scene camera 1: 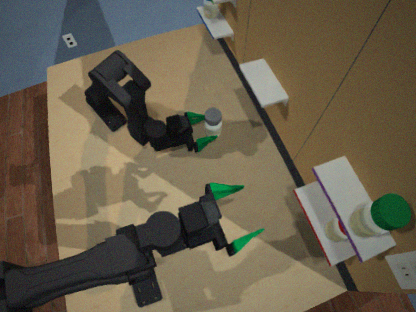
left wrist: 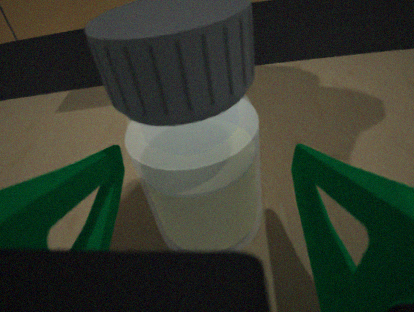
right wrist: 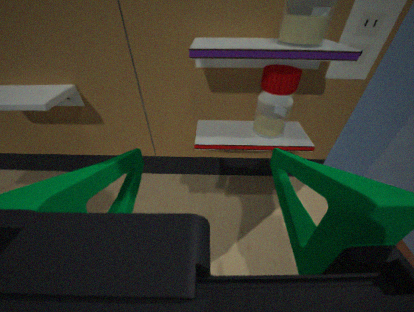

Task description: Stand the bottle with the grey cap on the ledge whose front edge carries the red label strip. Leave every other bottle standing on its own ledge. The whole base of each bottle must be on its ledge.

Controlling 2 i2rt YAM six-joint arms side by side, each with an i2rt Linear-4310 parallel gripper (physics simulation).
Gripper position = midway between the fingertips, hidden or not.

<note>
In view: my left gripper (left wrist: 207, 156), my right gripper (scene camera 1: 253, 207), a red-capped bottle (right wrist: 274, 103), a green-capped bottle (scene camera 1: 380, 216) and a purple-strip ledge (scene camera 1: 341, 183).
My right gripper is seen too in the right wrist view (right wrist: 206, 155). The purple-strip ledge is seen too in the right wrist view (right wrist: 199, 43). The left wrist view does not show the red-capped bottle: it is out of frame. The left wrist view misses the green-capped bottle: it is out of frame.
</note>
